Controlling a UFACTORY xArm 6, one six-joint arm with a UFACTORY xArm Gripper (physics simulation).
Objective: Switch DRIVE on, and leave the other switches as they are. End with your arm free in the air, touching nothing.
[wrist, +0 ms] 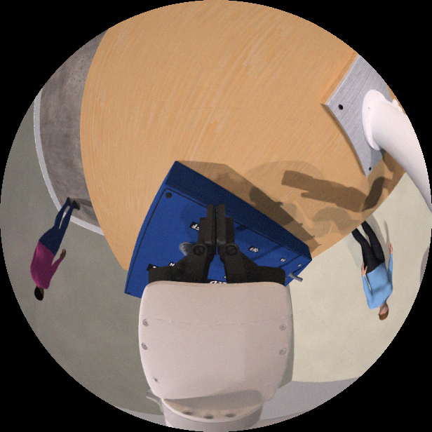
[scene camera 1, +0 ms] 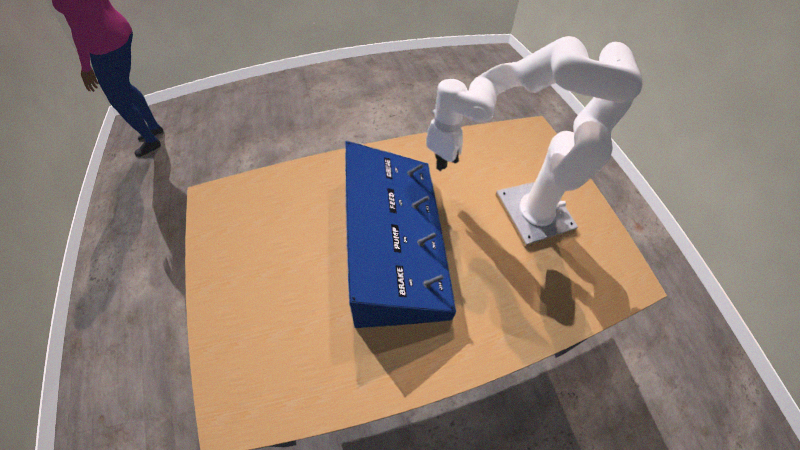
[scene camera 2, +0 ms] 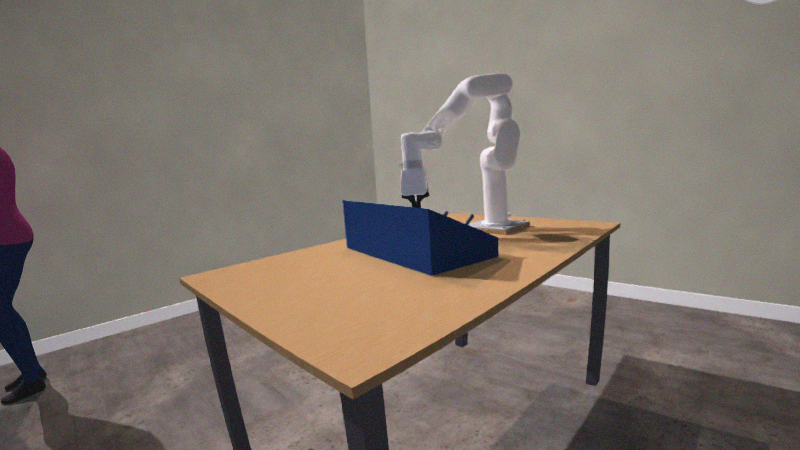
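Where they show: gripper, fingertip midpoint: [scene camera 1: 441, 167]; arm's base, origin of the base link: [scene camera 1: 537, 210] [scene camera 2: 496, 223].
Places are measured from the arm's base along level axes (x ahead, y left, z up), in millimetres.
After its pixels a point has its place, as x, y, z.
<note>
A blue sloped switch box [scene camera 1: 369, 240] @(557, 61, 130) [scene camera 2: 391, 229] @(608, 40, 82) [wrist: 150, 230] stands on the table. In scene camera 1 the DRIVE lever [scene camera 1: 415, 171] @(371, -165, 87) is at its far end, followed by the FEED lever [scene camera 1: 421, 202] @(389, -48, 91), PUMP lever [scene camera 1: 426, 240] @(412, 70, 88) and BRAKE lever [scene camera 1: 433, 280] @(430, 185, 93). All four lean alike toward the OFF marks at the low edge. In the wrist view the DRIVE lever [wrist: 185, 248] shows partly behind a finger. My gripper [scene camera 1: 441, 166] @(286, -173, 75) [scene camera 2: 416, 204] @(286, -173, 75) [wrist: 216, 213] is shut and empty, close to the box's low edge at the DRIVE end. It looks apart from the lever.
The box stands on a wooden table [scene camera 1: 262, 251] @(859, -67, -21) [scene camera 2: 313, 302] @(942, 137, -21) [wrist: 150, 100]. The arm's base plate [scene camera 1: 511, 201] @(75, -53, 0) [wrist: 345, 117] is beyond the box's low side. A person in pink [scene camera 1: 109, 33] [wrist: 46, 255] and one in blue [wrist: 377, 285] stand off the table.
</note>
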